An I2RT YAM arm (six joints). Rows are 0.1 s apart.
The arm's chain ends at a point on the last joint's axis. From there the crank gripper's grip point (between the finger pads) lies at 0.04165 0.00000 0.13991 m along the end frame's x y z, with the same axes.
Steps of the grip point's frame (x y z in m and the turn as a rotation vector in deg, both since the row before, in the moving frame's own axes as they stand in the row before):
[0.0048 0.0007 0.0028 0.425 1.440 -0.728]
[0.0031 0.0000 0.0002 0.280 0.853 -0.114]
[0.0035 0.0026 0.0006 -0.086 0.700 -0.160]
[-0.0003 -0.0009 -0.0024 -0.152 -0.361 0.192]
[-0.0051 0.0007 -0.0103 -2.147 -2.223 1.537]
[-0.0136 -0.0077 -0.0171 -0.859 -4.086 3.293]
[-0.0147 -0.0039 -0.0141 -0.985 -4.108 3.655]
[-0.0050 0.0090 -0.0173 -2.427 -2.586 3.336]
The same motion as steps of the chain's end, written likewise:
[0.0013 0.0023 0.0039 0.425 1.440 -0.728]
[0.0010 0.0008 0.0008 0.280 0.853 -0.114]
[0.0018 0.0025 0.0011 -0.086 0.700 -0.160]
[0.0006 -0.0014 -0.0027 -0.152 -0.361 0.192]
[0.0004 -0.0056 -0.0117 -2.147 -2.223 1.537]
[-0.0034 -0.0119 -0.0197 -0.859 -4.086 3.293]
[-0.0044 -0.0087 -0.0167 -0.985 -4.108 3.655]
[0.0016 0.0008 -0.0189 -2.427 -2.586 3.336]

